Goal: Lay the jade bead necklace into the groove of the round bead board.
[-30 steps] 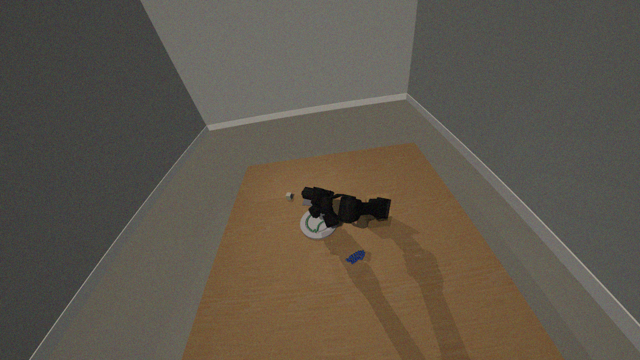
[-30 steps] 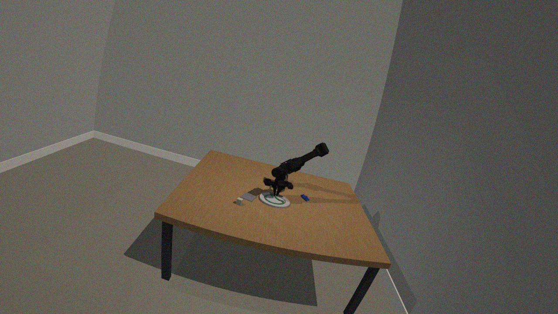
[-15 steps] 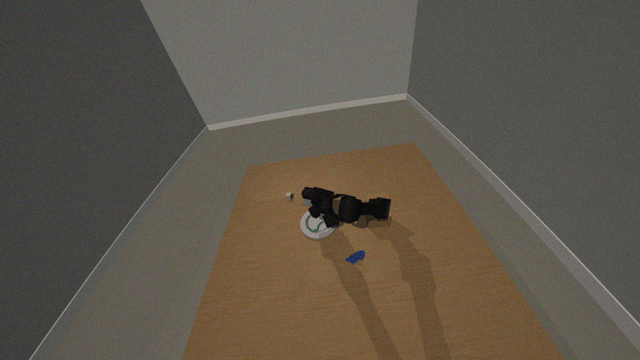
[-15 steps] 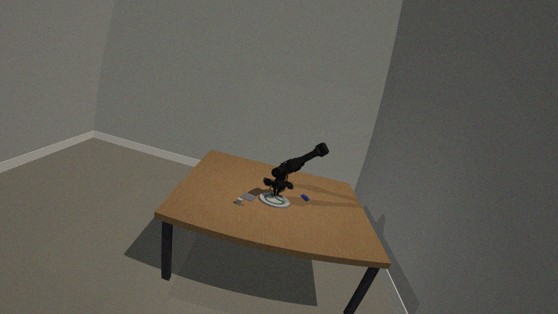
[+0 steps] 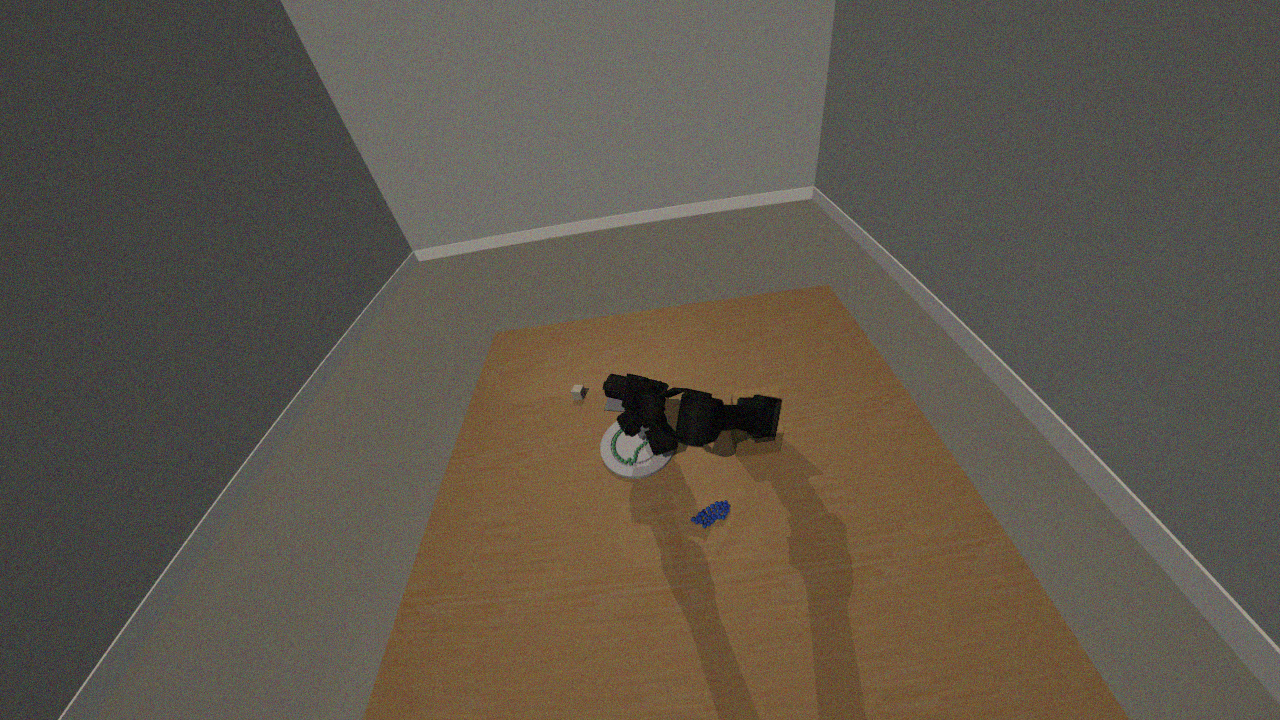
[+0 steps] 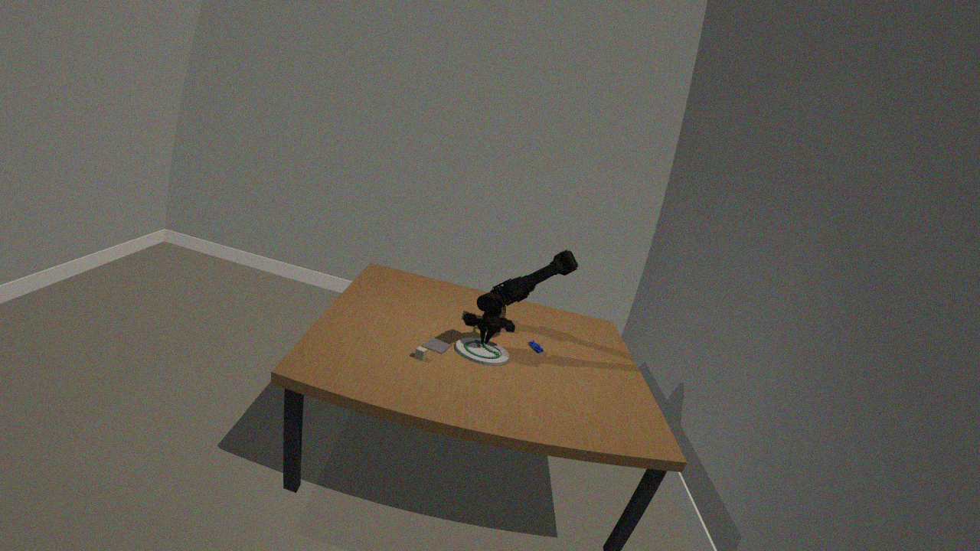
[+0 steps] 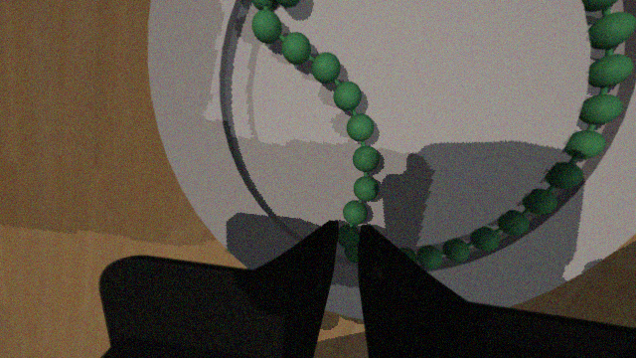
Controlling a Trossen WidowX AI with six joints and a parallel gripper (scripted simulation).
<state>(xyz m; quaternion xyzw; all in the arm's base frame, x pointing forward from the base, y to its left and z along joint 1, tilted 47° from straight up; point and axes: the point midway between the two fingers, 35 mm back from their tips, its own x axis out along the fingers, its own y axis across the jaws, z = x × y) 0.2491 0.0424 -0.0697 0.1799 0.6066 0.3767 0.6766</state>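
Right now my gripper tip is 5 cm short of the round bead board and 1 cm above it. From my gripper tip the other things lie so: pale block (24 cm ahead, 20 cm to the right); flat grey plate (16 cm to the right, 10 cm ahead, 1 cm below).
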